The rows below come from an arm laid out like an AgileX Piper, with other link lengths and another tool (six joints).
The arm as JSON. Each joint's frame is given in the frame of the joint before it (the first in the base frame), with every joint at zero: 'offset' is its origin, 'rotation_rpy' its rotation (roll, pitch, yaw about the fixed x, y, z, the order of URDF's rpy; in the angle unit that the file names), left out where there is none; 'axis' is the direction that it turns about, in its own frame. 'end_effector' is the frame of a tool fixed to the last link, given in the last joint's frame.
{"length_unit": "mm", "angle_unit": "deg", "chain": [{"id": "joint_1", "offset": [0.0, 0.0, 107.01], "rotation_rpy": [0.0, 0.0, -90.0], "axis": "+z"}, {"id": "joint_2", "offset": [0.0, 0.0, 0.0], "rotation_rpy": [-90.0, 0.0, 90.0], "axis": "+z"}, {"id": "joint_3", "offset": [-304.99, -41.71, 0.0], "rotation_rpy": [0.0, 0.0, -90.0], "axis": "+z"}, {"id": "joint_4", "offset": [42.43, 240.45, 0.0], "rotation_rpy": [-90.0, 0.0, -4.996], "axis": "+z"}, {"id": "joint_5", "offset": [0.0, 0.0, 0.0], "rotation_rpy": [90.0, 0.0, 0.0], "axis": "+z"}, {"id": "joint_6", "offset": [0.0, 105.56, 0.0], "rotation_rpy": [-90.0, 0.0, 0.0], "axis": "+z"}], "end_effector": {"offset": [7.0, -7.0, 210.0], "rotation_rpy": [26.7, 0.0, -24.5]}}
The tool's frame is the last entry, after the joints.
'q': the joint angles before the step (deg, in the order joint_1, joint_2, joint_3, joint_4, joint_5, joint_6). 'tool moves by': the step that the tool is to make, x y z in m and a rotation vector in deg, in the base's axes. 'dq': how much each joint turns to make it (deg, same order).
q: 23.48, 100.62, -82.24, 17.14, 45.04, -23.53
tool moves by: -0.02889, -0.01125, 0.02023, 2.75, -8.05, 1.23
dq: 0.01, -11.70, 16.58, 5.87, -12.24, -8.77
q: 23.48, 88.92, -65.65, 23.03, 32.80, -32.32
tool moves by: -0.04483, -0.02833, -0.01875, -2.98, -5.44, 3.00
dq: 0.00, -10.27, 17.18, 4.56, -9.30, -11.58
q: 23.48, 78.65, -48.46, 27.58, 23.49, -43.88
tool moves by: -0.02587, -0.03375, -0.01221, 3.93, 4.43, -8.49
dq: -3.09, -6.51, 7.60, 0.26, 0.17, 7.48
